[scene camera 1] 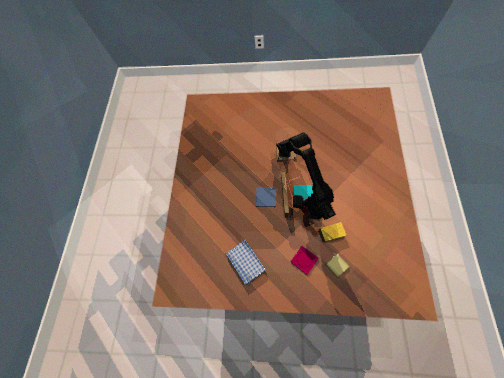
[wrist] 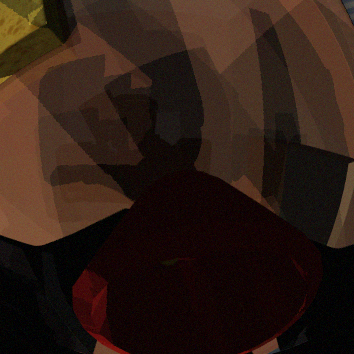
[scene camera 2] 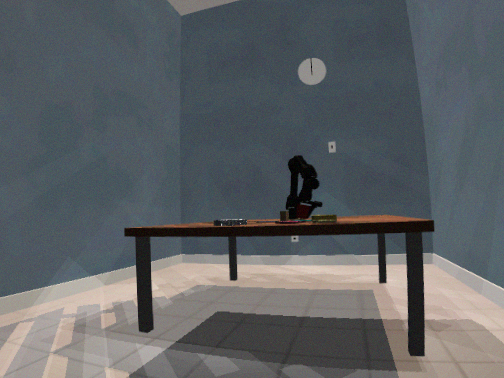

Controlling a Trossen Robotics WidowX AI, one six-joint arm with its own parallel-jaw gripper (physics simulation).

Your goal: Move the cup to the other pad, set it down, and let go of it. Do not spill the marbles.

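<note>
My gripper is shut on a dark red cup and holds it just above the wooden table. The cup stands upright. Its inside is very dark in the wrist view, and only a faint greenish spot shows, so I cannot make out the marbles. A cyan pad lies right behind the cup, partly under the arm. A blue pad lies to the left, beyond a thin wooden bar that stands between the two pads.
A yellow box lies close in front right of the gripper. A magenta plate, an olive block and a blue checkered book lie nearer the front edge.
</note>
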